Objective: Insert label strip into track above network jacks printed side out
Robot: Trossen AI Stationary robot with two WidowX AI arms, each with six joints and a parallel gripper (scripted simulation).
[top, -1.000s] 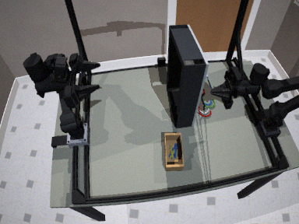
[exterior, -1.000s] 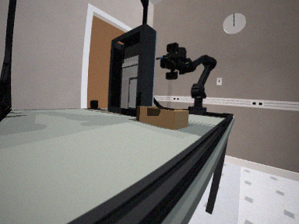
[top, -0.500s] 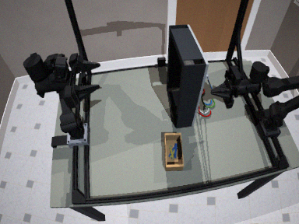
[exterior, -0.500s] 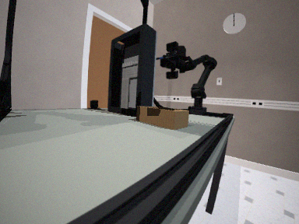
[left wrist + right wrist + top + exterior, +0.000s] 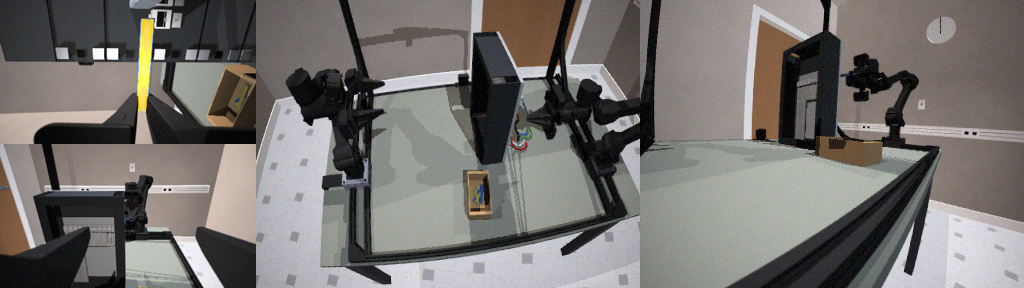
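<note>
The label strip lies 20 mm behind my left hand and 30 mm to the right of it. From my left hand the other things lie so: box 120 mm ahead, 170 mm to the right, 270 mm below.
</note>
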